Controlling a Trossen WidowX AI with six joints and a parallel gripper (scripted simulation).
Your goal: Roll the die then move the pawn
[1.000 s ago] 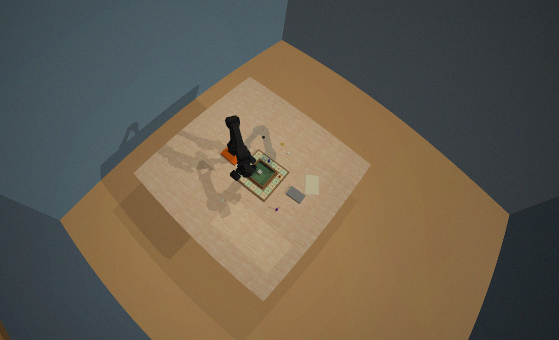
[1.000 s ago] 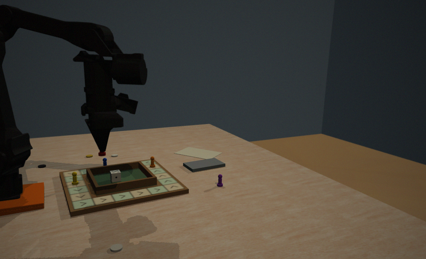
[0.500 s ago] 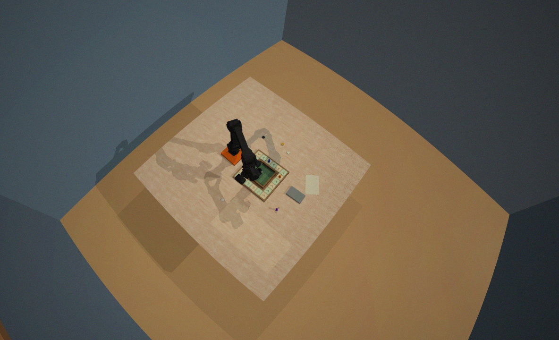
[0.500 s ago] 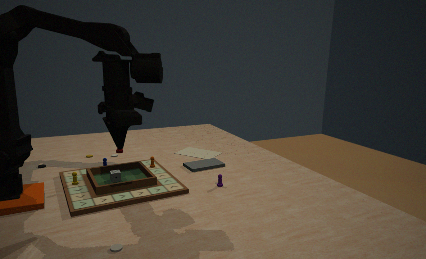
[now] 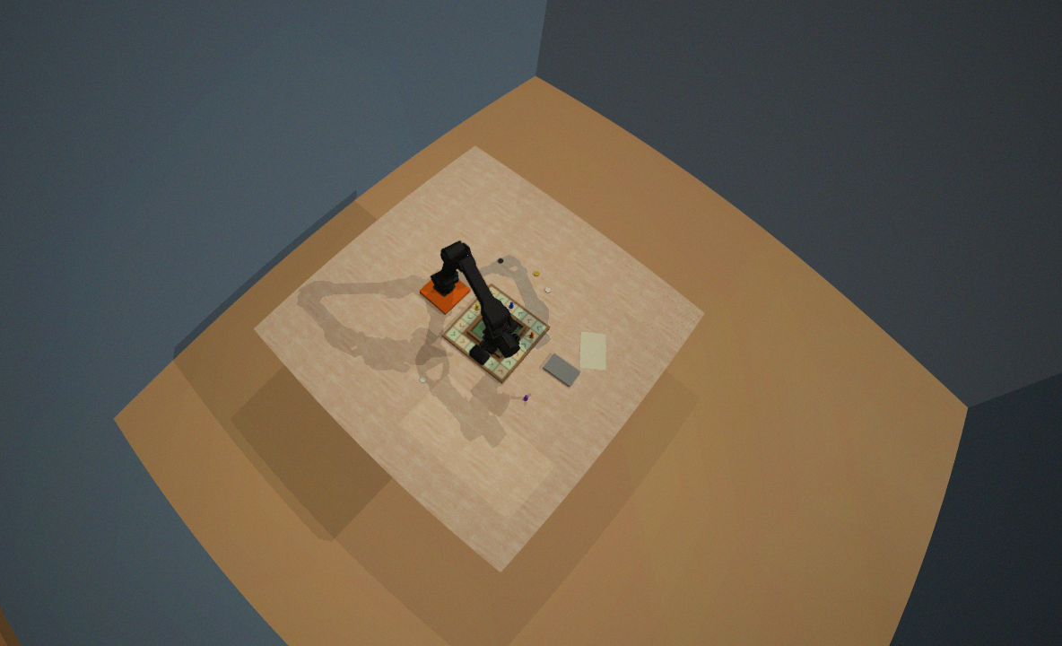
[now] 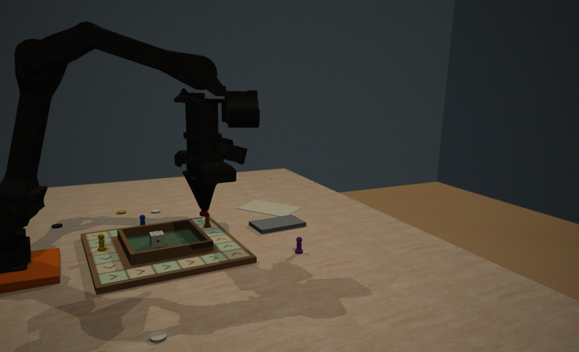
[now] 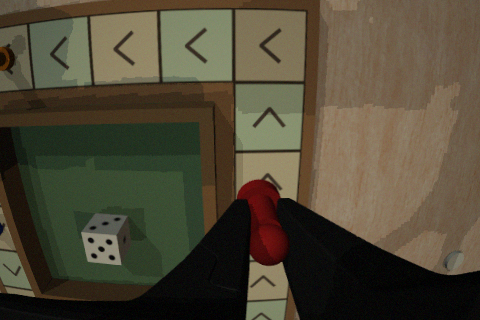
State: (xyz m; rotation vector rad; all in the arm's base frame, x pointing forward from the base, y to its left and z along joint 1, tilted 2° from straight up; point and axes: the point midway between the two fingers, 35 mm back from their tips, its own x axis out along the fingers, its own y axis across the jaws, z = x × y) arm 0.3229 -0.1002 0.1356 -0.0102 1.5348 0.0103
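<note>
The white die lies 7 cm behind my gripper tip, 10 cm to the left of it and 8 cm below it. Also, from my gripper tip: orange pawn 5 cm ahead, 16 cm to the left, 8 cm below; red pawn 1 cm above; green tray 6 cm behind, 10 cm to the left, 10 cm below.
</note>
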